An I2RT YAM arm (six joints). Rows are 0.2 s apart.
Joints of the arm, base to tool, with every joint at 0 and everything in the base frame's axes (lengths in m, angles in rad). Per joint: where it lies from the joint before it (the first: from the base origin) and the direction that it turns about. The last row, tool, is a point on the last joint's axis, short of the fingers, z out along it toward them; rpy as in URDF.
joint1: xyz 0 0 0.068 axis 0 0 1
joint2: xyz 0.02 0.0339 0.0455 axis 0 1 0
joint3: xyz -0.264 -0.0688 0 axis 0 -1 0
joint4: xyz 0.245 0.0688 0.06 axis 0 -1 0
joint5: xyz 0.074 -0.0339 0.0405 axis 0 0 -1
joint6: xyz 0.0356 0 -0.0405 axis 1 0 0
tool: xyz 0 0 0 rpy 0 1.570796 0
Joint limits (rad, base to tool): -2.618..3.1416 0..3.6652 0..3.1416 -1.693..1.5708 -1.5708..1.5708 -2.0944..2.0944
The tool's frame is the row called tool.
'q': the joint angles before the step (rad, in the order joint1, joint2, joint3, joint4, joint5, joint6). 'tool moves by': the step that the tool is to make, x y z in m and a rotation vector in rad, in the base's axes. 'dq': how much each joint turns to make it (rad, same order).
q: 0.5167 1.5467 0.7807 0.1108 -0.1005 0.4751
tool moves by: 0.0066 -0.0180 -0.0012 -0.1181 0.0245 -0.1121
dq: -0.0477 -0.0020 0.0233 -0.1042 0.1087 -0.0297
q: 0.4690 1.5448 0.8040 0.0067 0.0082 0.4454
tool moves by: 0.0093 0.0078 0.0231 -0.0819 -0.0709 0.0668
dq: 0.0114 -0.0013 0.0904 -0.0635 0.0278 -0.1157
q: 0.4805 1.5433 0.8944 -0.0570 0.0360 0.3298
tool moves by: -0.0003 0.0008 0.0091 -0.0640 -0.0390 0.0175
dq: 0.0070 -0.0149 0.0215 -0.0281 0.0402 -0.0640
